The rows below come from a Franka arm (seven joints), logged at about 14 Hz.
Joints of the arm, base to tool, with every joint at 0 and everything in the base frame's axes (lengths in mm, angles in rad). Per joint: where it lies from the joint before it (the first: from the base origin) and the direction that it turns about. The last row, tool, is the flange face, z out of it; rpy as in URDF.
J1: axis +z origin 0 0 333
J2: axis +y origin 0 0 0
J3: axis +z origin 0 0 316
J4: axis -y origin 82.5 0 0
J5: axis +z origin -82.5 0 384
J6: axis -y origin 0 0 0
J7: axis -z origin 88 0 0
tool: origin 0 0 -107 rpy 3.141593 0 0
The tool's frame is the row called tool.
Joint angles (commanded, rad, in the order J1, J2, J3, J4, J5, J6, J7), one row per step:
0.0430 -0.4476 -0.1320 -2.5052 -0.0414 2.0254 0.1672
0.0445 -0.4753 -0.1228 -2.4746 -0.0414 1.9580 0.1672
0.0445 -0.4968 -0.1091 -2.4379 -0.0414 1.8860 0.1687
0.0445 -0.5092 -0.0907 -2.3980 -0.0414 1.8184 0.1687
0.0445 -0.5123 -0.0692 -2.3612 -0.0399 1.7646 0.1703
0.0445 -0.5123 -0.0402 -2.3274 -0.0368 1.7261 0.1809
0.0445 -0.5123 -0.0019 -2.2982 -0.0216 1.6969 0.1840
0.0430 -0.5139 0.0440 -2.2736 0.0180 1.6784 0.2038
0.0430 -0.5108 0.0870 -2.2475 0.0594 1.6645 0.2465
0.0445 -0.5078 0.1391 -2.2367 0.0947 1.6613 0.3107
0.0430 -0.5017 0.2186 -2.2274 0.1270 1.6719 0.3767
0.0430 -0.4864 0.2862 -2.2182 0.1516 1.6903 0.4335
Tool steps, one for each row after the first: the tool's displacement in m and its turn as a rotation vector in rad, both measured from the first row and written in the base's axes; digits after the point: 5 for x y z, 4 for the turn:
-0.00392 0.00344 0.01970 -0.0015 0.0090 0.0093
-0.00765 0.00802 0.03965 -0.0061 0.0226 0.0191
-0.01020 0.01465 0.05812 -0.0142 0.0376 0.0339
-0.01111 0.02307 0.07274 -0.0235 0.0511 0.0491
-0.01086 0.03523 0.08601 -0.0363 0.0552 0.0614
-0.01103 0.05304 0.09767 -0.0414 0.0544 0.0873
-0.01221 0.07648 0.10818 -0.0270 0.0469 0.0984
-0.01298 0.10006 0.11751 -0.0097 0.0400 0.0872
-0.01593 0.12759 0.11978 -0.0040 0.0396 0.0651
-0.02094 0.16594 0.11923 -0.0124 0.0314 0.0625
-0.02430 0.19902 0.11518 -0.0185 0.0250 0.0618

